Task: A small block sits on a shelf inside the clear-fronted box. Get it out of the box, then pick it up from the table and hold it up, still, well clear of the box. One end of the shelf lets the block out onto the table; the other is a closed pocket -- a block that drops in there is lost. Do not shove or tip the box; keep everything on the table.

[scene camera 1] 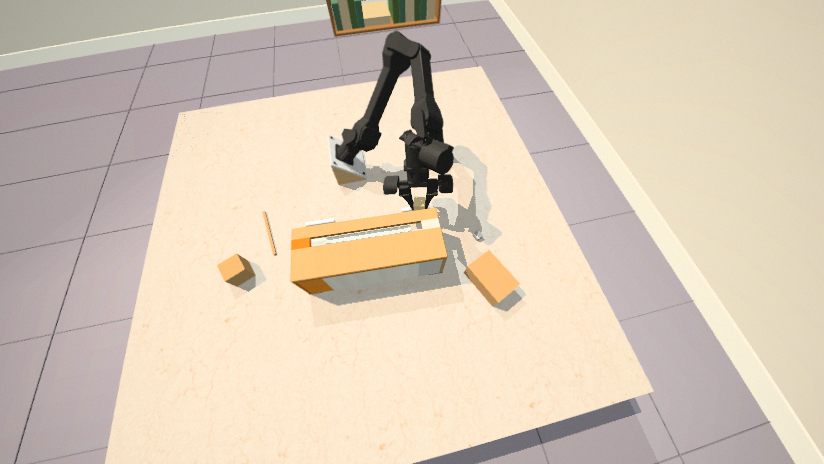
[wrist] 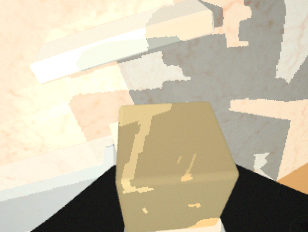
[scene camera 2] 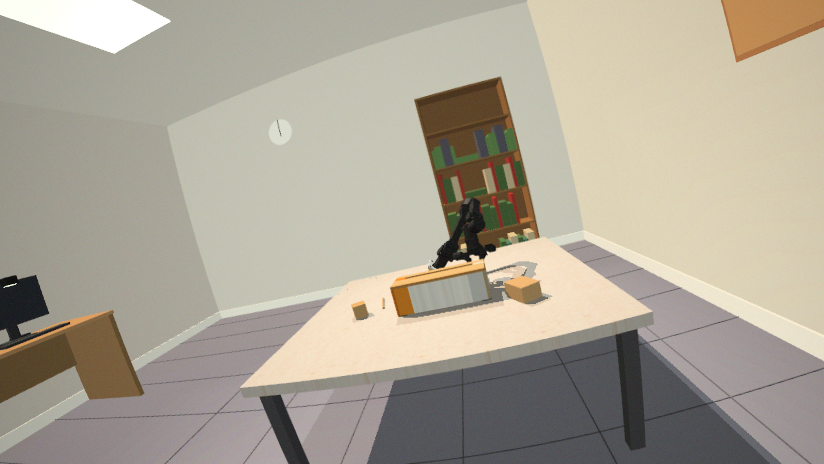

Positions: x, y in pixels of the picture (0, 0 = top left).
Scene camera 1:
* my gripper: 419, 209
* larger tan block: 492, 279
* clear-fronted box: 326, 255
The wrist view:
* my gripper: 165, 170
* small tan block: 172, 159
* clear-fronted box: 130, 36
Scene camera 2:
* larger tan block: 522, 289
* clear-fronted box: 465, 283
